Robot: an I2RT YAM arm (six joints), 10 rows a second.
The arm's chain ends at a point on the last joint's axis. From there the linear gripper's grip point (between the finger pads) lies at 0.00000 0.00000 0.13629 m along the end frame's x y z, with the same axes.
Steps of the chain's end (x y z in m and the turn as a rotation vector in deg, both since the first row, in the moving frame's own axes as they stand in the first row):
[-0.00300, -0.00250, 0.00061, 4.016, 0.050, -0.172]
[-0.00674, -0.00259, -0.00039, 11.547, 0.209, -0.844]
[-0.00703, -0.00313, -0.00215, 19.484, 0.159, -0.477]
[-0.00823, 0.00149, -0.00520, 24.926, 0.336, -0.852]
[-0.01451, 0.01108, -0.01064, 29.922, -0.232, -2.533]
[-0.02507, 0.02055, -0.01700, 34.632, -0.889, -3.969]
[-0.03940, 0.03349, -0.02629, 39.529, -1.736, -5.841]
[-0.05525, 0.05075, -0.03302, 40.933, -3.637, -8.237]
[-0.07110, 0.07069, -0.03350, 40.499, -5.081, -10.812]
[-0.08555, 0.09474, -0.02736, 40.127, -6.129, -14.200]
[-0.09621, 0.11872, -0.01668, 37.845, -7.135, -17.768]
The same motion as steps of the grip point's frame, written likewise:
[-0.00290, -0.01205, 0.00028, 4.016, 0.050, -0.172]
[-0.00645, -0.02987, -0.00315, 11.547, 0.209, -0.844]
[-0.00685, -0.04859, -0.00996, 19.484, 0.159, -0.477]
[-0.00789, -0.05595, -0.01790, 24.926, 0.336, -0.852]
[-0.01657, -0.05687, -0.02880, 29.922, -0.232, -2.533]
[-0.02982, -0.05677, -0.04115, 34.632, -0.889, -3.969]
[-0.04780, -0.05288, -0.05749, 39.529, -1.736, -5.841]
[-0.06984, -0.03757, -0.06654, 40.933, -3.637, -8.237]
[-0.09081, -0.01607, -0.06655, 40.499, -5.081, -10.812]
[-0.11008, 0.00973, -0.05999, 40.127, -6.129, -14.200]
[-0.12501, 0.03921, -0.04609, 37.845, -7.135, -17.768]

